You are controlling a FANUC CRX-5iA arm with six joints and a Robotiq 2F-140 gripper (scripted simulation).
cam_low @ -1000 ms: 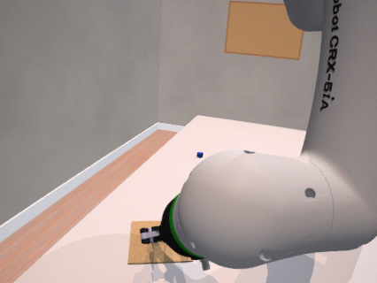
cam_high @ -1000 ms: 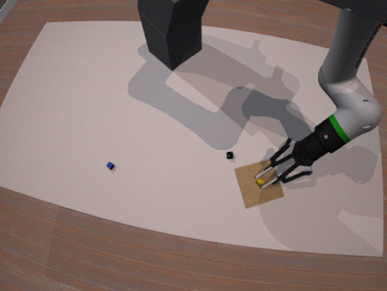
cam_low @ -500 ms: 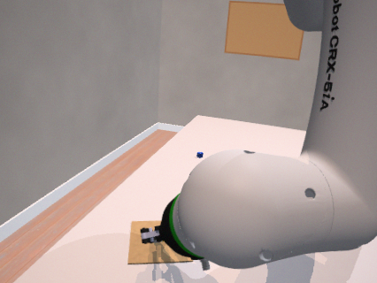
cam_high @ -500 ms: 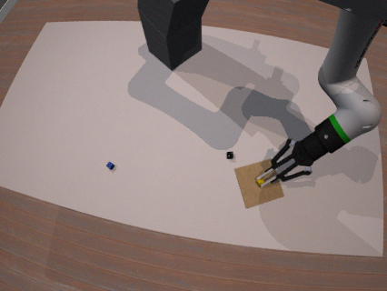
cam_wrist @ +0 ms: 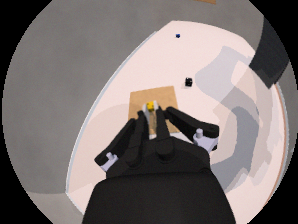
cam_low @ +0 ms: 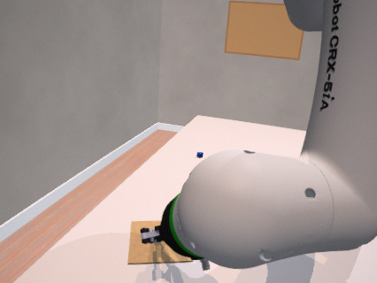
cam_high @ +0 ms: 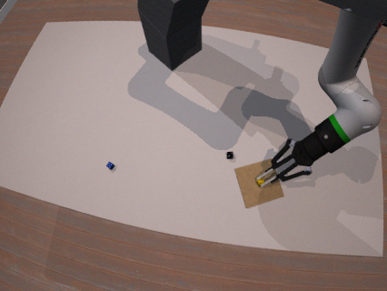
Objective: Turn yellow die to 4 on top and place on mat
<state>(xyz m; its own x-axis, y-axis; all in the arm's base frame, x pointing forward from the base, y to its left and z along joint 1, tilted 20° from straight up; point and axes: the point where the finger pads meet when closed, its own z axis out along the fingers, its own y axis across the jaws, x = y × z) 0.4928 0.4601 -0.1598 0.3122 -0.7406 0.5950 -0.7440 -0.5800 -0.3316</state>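
Now: the brown mat 4 cm below my hand, 2 cm to the right of it and 2 cm ahead of it. From my hand the other things lie so: black die: 14 cm to the right, 5 cm behind, 3 cm below; then blue die: 53 cm to the right, 9 cm ahead, 3 cm below; then yellow die: 2 cm to the right, 2 cm below, 2 cm ahead.
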